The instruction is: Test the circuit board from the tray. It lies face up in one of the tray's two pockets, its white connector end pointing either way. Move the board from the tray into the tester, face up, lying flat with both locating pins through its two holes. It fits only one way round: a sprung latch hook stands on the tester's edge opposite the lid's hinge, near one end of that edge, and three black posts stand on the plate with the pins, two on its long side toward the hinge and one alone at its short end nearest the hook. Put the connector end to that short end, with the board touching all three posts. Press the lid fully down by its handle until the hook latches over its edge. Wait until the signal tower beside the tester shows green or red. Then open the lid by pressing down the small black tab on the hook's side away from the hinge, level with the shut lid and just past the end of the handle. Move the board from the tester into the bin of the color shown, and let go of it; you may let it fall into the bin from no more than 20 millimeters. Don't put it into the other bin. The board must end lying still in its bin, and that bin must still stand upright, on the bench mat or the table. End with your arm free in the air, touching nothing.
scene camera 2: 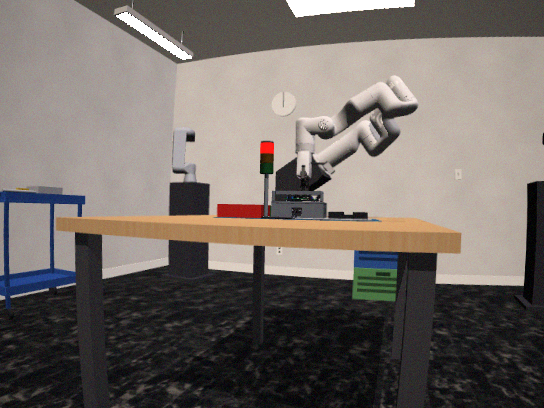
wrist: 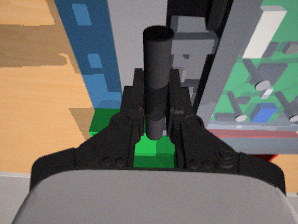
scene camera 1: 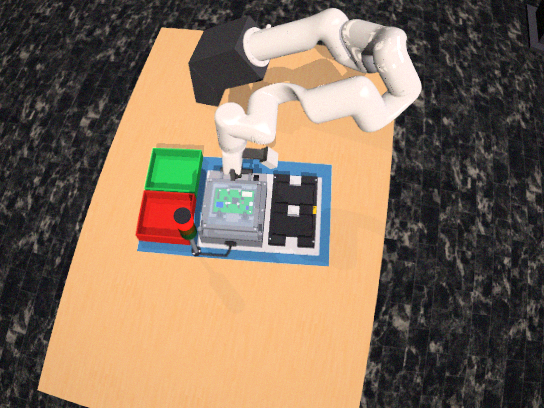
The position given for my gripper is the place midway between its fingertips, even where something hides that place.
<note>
I see my gripper point(scene camera 1: 236, 173), a red bin point(scene camera 1: 155, 222), a green bin point(scene camera 1: 169, 168) and a tester lid point(scene camera 1: 230, 205).
The green bin also shows in the wrist view point(wrist: 160, 153). My gripper shows as well in the wrist view point(wrist: 155, 84). The tester lid shows as well in the wrist view point(wrist: 239, 98).
</note>
